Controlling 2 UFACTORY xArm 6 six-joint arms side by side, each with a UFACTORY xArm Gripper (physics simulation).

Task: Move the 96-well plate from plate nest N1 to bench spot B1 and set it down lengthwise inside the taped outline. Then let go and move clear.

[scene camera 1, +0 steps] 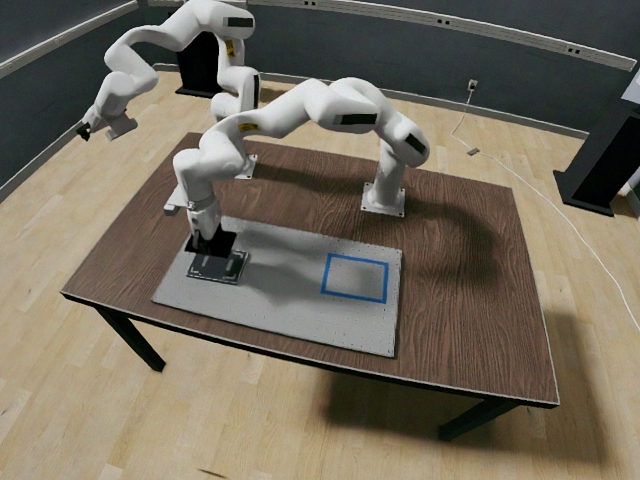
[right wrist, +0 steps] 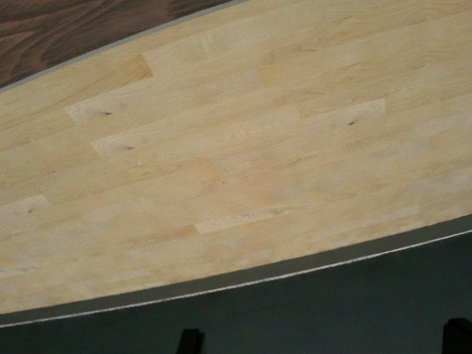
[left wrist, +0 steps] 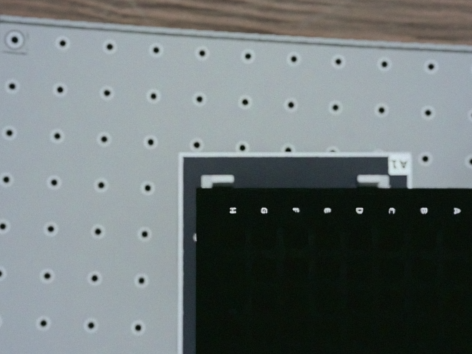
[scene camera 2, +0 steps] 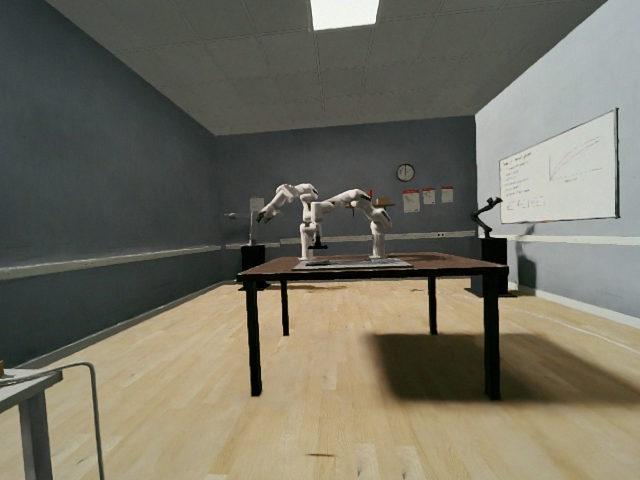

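Where they show: left gripper, fingertip midpoint: [scene camera 1: 211, 242] [scene camera 2: 318, 247]; right gripper, fingertip midpoint: [scene camera 1: 96, 130] [scene camera 2: 260, 221]; left arm's base at its link origin: [scene camera 1: 383, 199] [scene camera 2: 379, 256]; right arm's base at its link origin: [scene camera 2: 307, 258].
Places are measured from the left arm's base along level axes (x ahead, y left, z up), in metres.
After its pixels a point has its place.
Note:
The black 96-well plate [scene camera 1: 223, 243] @(y -0.448, x 0.440, z 0.129 m) [scene camera 2: 319, 246] [left wrist: 325, 280] @(y -0.524, x 0.446, z 0.132 m) is raised above plate nest N1 [scene camera 1: 217, 267] @(y -0.480, x 0.455, z 0.025 m) [left wrist: 290, 166] @(y -0.561, x 0.444, z 0.025 m). In scene camera 1 it appears shifted toward the back of the nest. Its row letters face up in the left wrist view. My left gripper [scene camera 1: 203, 246] @(y -0.484, x 0.440, z 0.126 m) [scene camera 2: 317, 242] @(y -0.484, x 0.440, z 0.126 m) is shut on the plate from above; its fingers do not show in the left wrist view. The blue taped outline of B1 [scene camera 1: 354, 297] @(y -0.060, x 0.461, z 0.013 m) lies flat at the right of the grey board. My right gripper [scene camera 1: 83, 132] [scene camera 2: 261, 217] @(y -0.920, x 0.251, z 0.325 m) [right wrist: 322, 342] @(y -0.920, x 0.251, z 0.325 m) is open, high beyond the table's left edge.
The grey perforated board [scene camera 1: 279, 304] @(y -0.267, x 0.530, z 0.013 m) [left wrist: 100, 210] @(y -0.534, x 0.545, z 0.013 m) lies on the brown wooden table [scene camera 1: 465, 310] @(y 0.281, x 0.433, z 0.000 m) [scene camera 2: 449, 261] @(y 0.360, x 0.432, z 0.000 m) and carries the nest and the outline. The right arm's base [scene camera 1: 247, 167] @(y -0.555, x -0.050, z 0.010 m) and the left arm's base [scene camera 1: 383, 198] @(y -0.006, x 0.047, z 0.044 m) stand behind the board.

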